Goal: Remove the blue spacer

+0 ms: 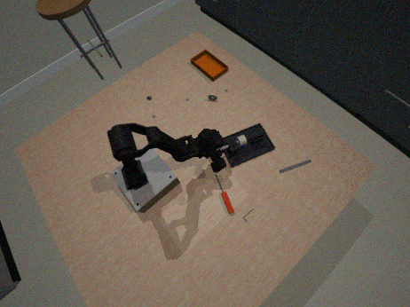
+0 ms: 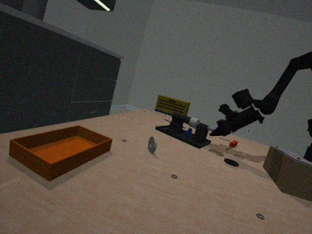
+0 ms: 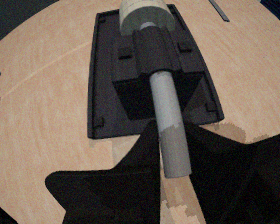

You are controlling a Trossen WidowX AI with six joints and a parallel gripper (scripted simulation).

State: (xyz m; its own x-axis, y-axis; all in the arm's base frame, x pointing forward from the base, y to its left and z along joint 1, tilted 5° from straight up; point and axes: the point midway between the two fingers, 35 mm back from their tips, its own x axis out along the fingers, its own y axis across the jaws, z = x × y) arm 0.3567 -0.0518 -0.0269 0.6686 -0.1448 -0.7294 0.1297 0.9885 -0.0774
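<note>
Now: the pale spacer 8 cm ahead of my gripper tip, 3 cm above it and 1 cm to the right of it. Also, from my gripper tip: blue spacer: 10 cm ahead, 3 cm below, 1 cm to the right; grey shaft: 3 cm ahead, 3 cm above; dark fixture base: 13 cm ahead, 2 cm to the right, 1 cm below.
</note>
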